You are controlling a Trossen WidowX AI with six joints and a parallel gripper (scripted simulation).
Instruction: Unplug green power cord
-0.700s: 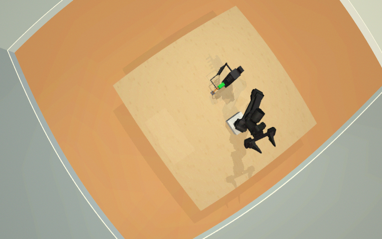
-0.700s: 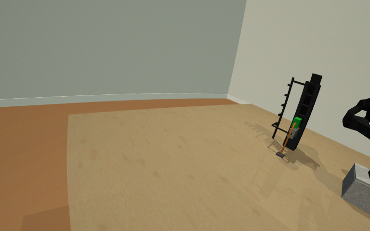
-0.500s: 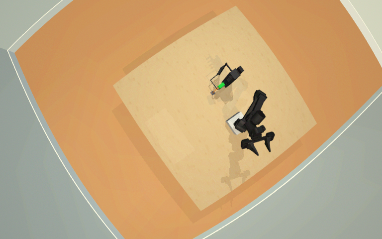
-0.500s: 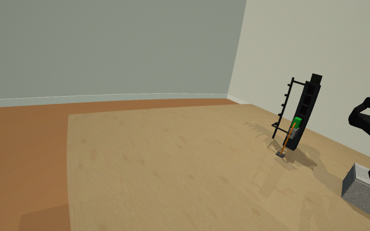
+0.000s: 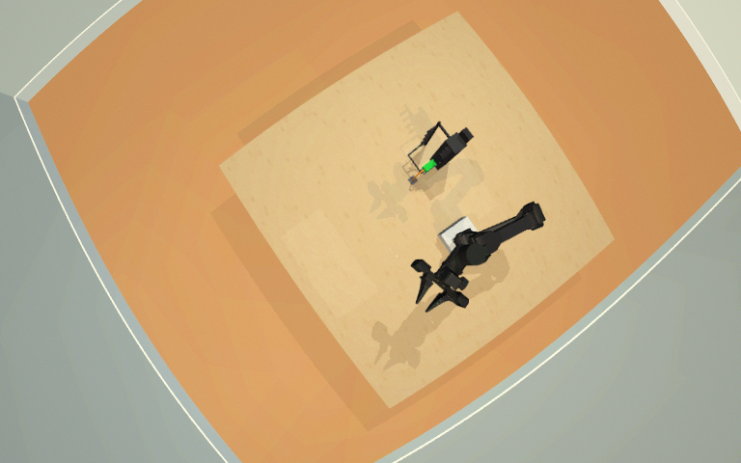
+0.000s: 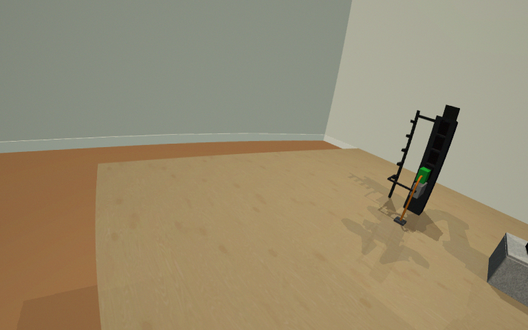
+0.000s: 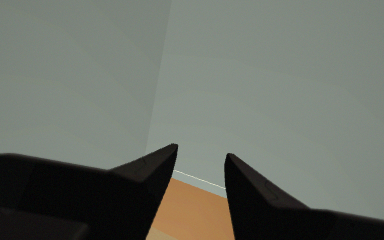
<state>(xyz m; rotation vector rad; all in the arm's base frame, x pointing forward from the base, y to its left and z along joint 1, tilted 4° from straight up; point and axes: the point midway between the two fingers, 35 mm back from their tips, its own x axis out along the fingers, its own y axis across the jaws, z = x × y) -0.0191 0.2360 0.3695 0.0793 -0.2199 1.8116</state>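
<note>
The green plug is 320 mm ahead of my gripper tip, 350 mm to the right of it and 310 mm below it. The rest, counted from my gripper tip: grey anchor piece: 320 mm ahead, 270 mm to the right, 450 mm below.
</note>
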